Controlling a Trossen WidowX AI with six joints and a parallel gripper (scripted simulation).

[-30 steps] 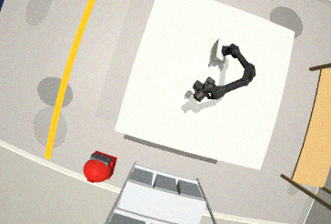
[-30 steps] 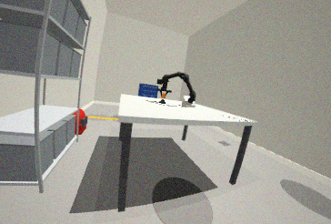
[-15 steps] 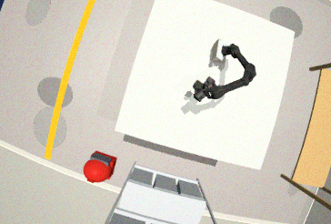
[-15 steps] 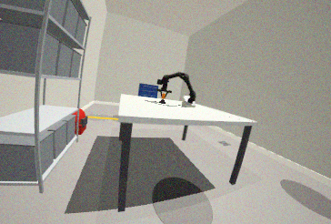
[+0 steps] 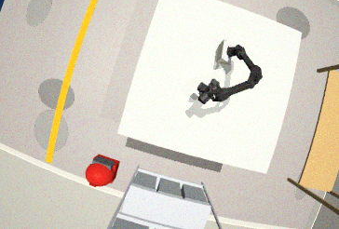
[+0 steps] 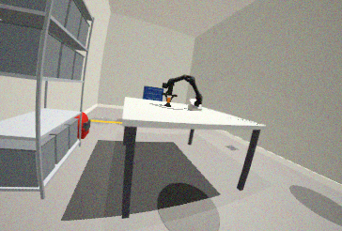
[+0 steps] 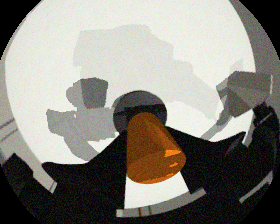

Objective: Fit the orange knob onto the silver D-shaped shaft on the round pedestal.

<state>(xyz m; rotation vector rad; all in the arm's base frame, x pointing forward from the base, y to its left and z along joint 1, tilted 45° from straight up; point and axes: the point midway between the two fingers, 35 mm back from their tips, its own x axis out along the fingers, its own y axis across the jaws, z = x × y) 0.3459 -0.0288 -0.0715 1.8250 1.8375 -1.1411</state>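
Now: gripper tip 20 mm above the dark round pedestal. From my gripper tip the other things lie so: orange knob (30 mm above).
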